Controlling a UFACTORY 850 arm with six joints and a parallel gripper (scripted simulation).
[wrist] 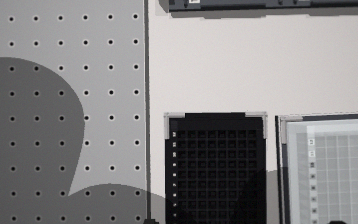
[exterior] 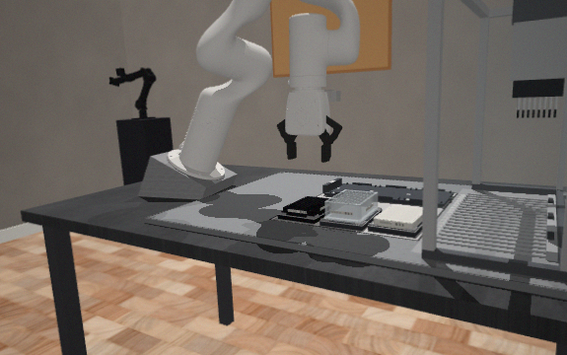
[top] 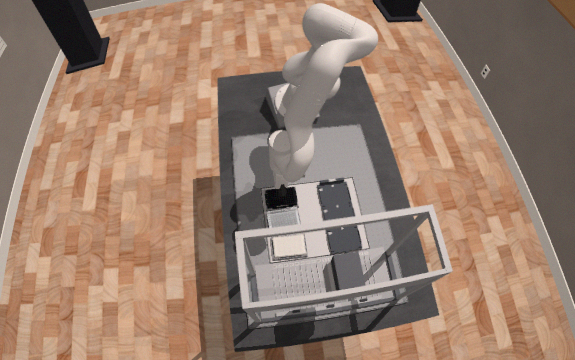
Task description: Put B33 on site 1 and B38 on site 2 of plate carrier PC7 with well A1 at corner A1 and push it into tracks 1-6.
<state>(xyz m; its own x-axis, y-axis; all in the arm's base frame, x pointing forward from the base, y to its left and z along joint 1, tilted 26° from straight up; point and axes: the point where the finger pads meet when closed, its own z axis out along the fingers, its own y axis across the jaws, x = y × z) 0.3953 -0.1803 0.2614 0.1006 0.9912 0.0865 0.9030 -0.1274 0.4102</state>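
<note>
The black 96-well plate B38 is 120 mm below my hand. The rest, counted from my hand: nest S1: 140 mm below; dark carrier PC7: 230 mm to the left, 130 mm below, 130 mm ahead; nest S3: 220 mm ahead, 140 mm below, 10 mm to the right.
</note>
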